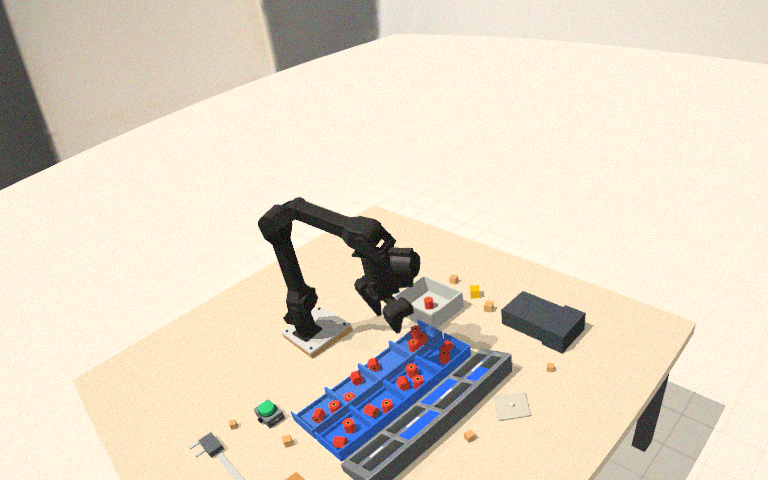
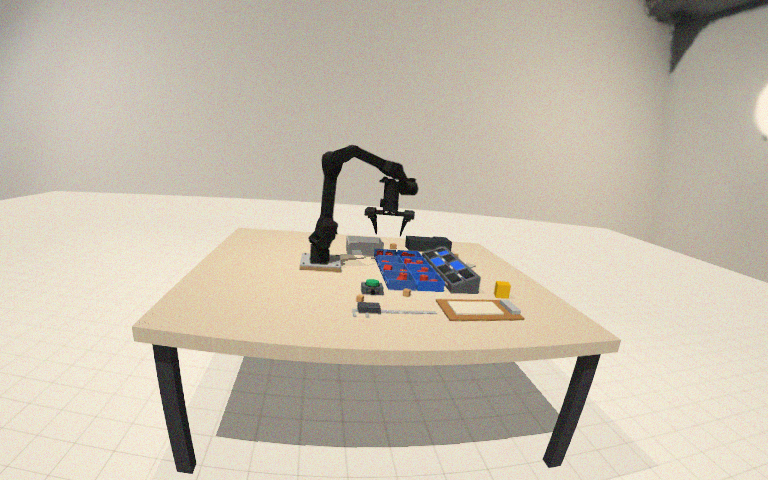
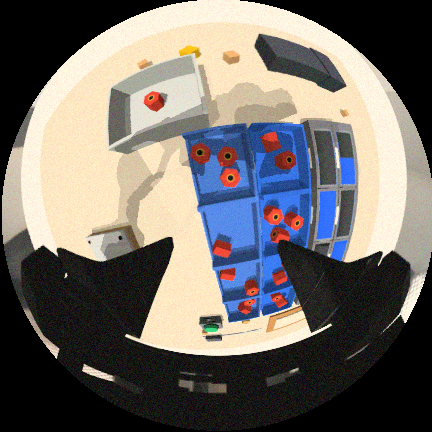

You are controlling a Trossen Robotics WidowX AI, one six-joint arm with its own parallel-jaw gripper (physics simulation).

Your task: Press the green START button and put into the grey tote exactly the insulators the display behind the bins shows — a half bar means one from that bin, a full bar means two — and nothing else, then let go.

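Places are measured from the arm's base along level axes (x ahead, y left, z up), in metres.
Pixels of known places: gripper, fingertip midpoint: (image 1: 388, 324) (image 2: 388, 235) (image 3: 226, 244); arm's base at its link origin: (image 1: 307, 331) (image 2: 318, 261).
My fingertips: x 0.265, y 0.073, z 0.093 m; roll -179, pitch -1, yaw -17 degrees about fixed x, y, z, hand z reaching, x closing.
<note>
Ahead of a thing's pixels: the offset from my fingertips to its middle. "spot": to the spot under its first point.
The grey tote @(0.052 m back, 0.203 m left, 0.089 m down) (image 1: 445, 312) (image 2: 364, 245) (image 3: 119, 120) holds one red insulator @(0.054 m back, 0.208 m left, 0.097 m down) (image 1: 428, 302) (image 3: 153, 101). The blue bins @(spot: 0.001 m back, 0.018 m right, 0.110 m down) (image 1: 390, 360) (image 2: 399, 284) (image 3: 230, 220) stand in two rows with several red insulators; the far bin beside the tote shows three, its neighbour across the divider two. The display (image 1: 433, 444) (image 2: 467, 286) shows one half blue bar at the far end and two full blue bars in the middle. The green button @(0.116 m back, 0.336 m right, 0.095 m down) (image 1: 266, 407) (image 2: 372, 282) (image 3: 211, 328) is near the bins' near end. My gripper (image 1: 388, 321) (image 2: 389, 233) (image 3: 226, 244) is wide open and empty, above the bins' far end.
A dark block @(0.266 m ahead, 0.291 m left, 0.088 m down) (image 1: 540, 319) (image 2: 428, 243) (image 3: 297, 60) stands beyond the display. A yellow cube @(0.026 m ahead, 0.321 m left, 0.102 m down) (image 1: 475, 291) (image 3: 190, 52) and small orange cubes lie past the tote. A plug @(spot: 0.146 m back, 0.496 m right, 0.097 m down) (image 1: 211, 444) (image 2: 369, 307) with a cable and a framed board @(spot: 0.063 m ahead, 0.485 m right, 0.111 m down) (image 2: 442, 308) lie near the button end.
</note>
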